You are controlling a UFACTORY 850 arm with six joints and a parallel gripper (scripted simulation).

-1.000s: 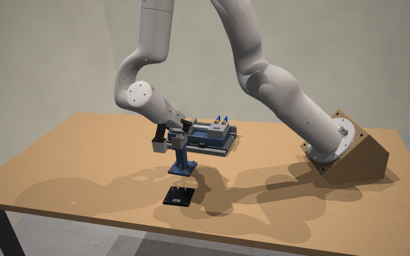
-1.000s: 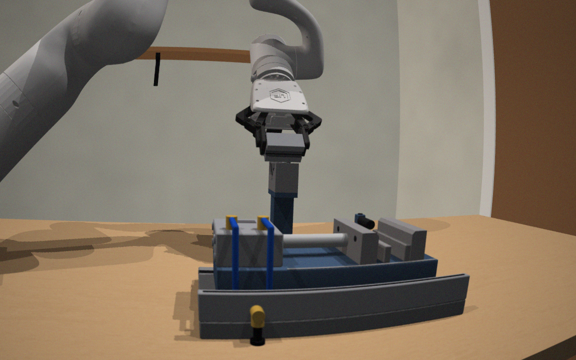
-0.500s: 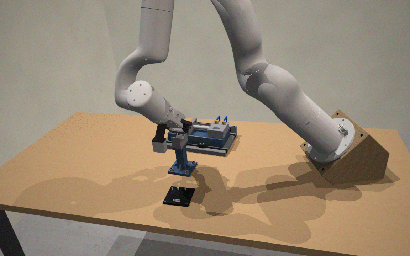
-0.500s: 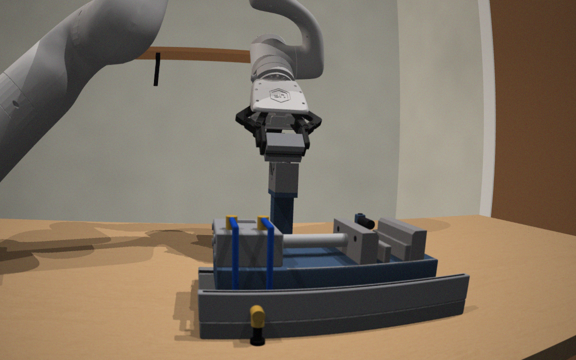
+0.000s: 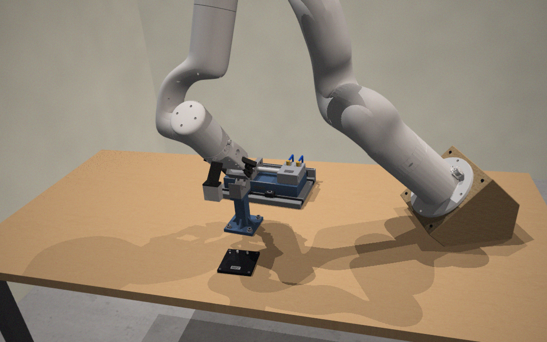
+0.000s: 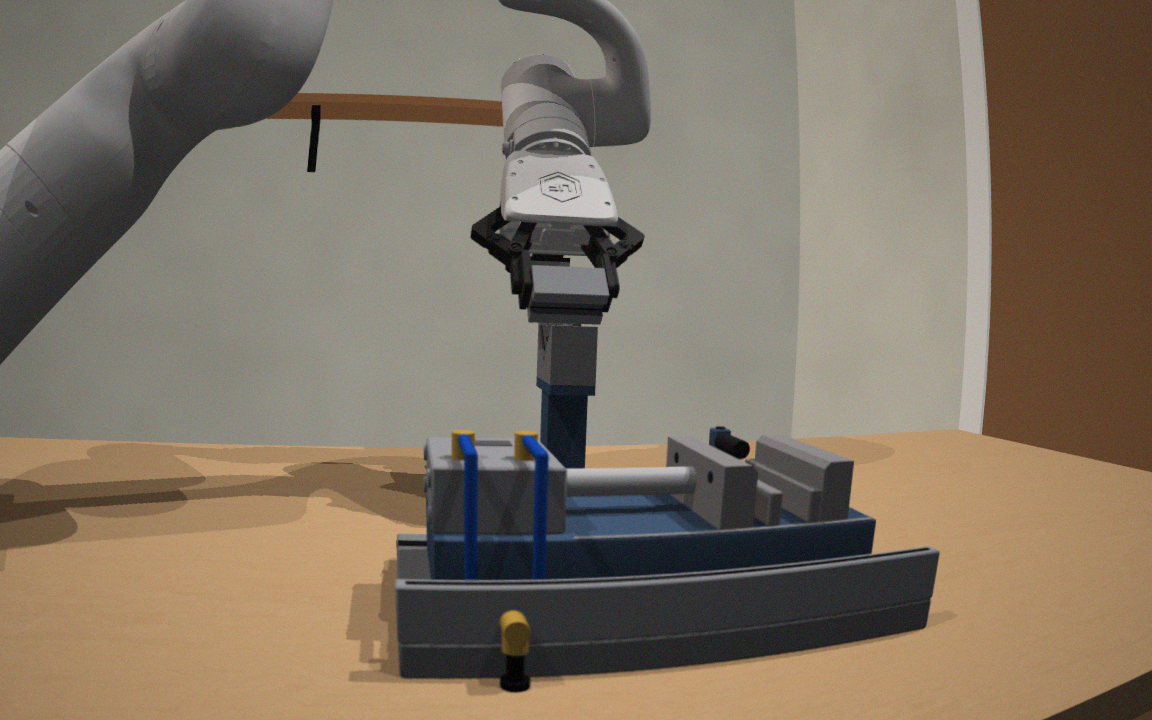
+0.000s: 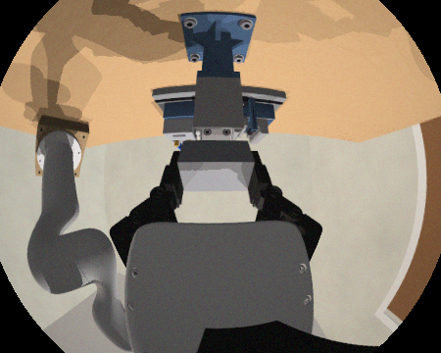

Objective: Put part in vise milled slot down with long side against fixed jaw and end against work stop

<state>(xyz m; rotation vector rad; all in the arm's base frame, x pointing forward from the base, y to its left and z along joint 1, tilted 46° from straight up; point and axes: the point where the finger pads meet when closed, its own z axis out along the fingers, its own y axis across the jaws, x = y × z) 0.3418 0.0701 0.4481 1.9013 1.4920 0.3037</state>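
Now: hand 1 cm to the left of the part and 1 cm above it. Also, from my hand: black infeed plate: 19 cm below, 15 cm to the left, 8 cm behind; then cylinder rod: 22 cm to the right, 12 cm below, 4 cm ahead; then work stop: 16 cm to the right, 11 cm ahead, 10 cm below.
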